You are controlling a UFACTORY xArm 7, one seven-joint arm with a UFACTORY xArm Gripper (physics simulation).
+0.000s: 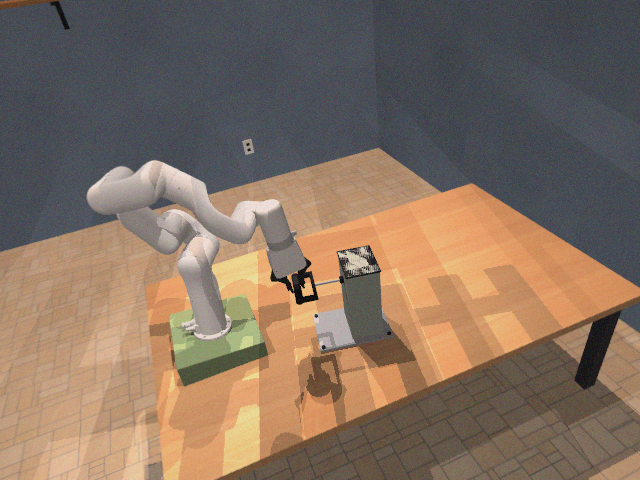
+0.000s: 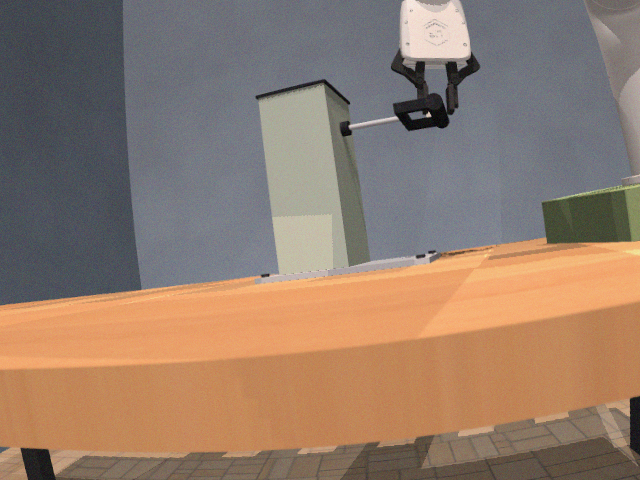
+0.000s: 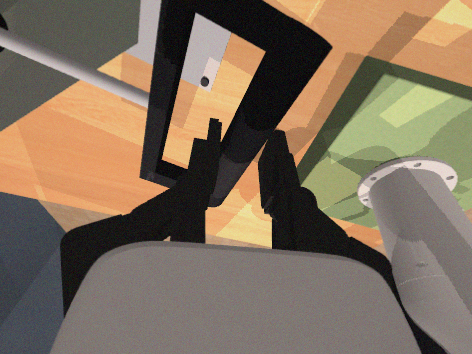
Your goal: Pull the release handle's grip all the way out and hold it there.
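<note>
The release handle's black rectangular grip stands out from the pale green post. A long stretch of the light metal rod shows between the grip and the black collar on the post. My gripper points down and is shut on the grip's thick outer bar, near one end. One finger reaches inside the frame and the other is on the outside. Whether the rod is at its stop cannot be told.
The post stands on a grey base plate with dark bolts, on the wooden table. The arm's green base block stands on the gripper's side of the post.
</note>
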